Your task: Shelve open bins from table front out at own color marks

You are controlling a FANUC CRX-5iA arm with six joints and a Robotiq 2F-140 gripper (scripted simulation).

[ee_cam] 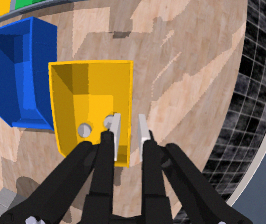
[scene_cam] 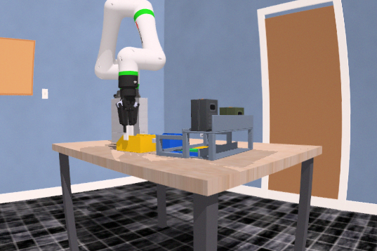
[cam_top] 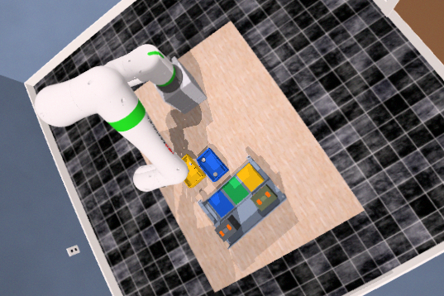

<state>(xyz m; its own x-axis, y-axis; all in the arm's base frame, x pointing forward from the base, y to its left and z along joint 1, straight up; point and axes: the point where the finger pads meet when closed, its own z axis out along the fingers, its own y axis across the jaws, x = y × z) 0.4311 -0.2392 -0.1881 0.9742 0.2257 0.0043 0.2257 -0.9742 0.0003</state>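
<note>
The yellow bin is 50 mm to the left of my hand, 50 mm below it and 10 mm behind it. Also, from my hand: dark box: 350 mm ahead, 140 mm to the left, 70 mm above; then blue bin: 180 mm to the left, 50 mm below, 20 mm ahead.
</note>
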